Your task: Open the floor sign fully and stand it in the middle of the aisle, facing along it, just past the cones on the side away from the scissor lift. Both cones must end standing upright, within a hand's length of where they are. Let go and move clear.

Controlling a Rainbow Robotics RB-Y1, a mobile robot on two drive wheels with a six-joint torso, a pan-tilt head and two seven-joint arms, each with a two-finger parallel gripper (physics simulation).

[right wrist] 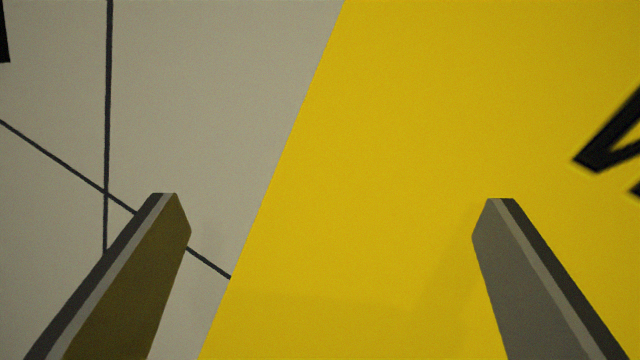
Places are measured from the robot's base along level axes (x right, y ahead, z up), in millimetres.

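Where they show: right gripper, fingertip midpoint: (328, 214).
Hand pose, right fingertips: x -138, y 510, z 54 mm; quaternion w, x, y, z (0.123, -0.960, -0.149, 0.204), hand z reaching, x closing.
Note:
Things, the pixels of their top centre, and the offset from my right fingertips. "spot": a spot on its surface instead. Level surfaces: height alone.
- floor sign, surface spot: (380, 125) spot: dz -21, dx +0, dy +29 mm
- pale floor, its level: dz -54 mm
- black object, surface spot: (3, 35) spot: dz -52, dx -269, dy -41 mm
A yellow panel with part of a black marking, the floor sign (380, 125), fills the right and middle of the right wrist view. Its straight edge runs slanting from top centre to bottom left. My right gripper (328, 214) is open, with one fingertip in front of the panel and the other to the left of its edge, in front of the floor. Nothing is between the fingers. A faint shadow lies on the panel near the right finger. The cones, the scissor lift and my left gripper do not show in this view.
The pale floor (200, 100) with thin dark joint lines shows at the left. A small piece of a black object (3, 35) shows at the top left edge of the view.

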